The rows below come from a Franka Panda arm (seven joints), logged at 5 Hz.
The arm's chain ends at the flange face. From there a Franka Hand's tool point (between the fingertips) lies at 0.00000 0.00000 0.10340 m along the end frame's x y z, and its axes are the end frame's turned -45 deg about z.
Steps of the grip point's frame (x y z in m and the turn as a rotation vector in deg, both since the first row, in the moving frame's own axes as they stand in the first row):
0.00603 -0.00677 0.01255 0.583 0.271 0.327
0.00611 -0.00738 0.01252 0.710 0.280 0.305
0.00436 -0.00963 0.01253 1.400 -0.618 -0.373
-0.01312 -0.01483 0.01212 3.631 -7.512 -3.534
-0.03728 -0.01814 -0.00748 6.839 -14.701 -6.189
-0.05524 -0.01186 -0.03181 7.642 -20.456 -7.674
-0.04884 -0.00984 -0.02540 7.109 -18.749 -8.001
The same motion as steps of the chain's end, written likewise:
-0.00013 -0.00796 0.01256 0.604 -0.221 0.327
-0.00035 -0.00827 0.01253 0.700 -0.304 0.305
-0.00115 -0.00890 0.01257 0.553 -1.427 -0.373
-0.00576 -0.00658 0.01321 -2.744 -7.879 -3.534
-0.01266 0.00218 -0.00337 -5.559 -15.231 -6.189
-0.01364 0.01239 -0.02440 -9.061 -19.868 -7.674
-0.01030 0.01080 -0.01914 -8.231 -18.284 -8.001

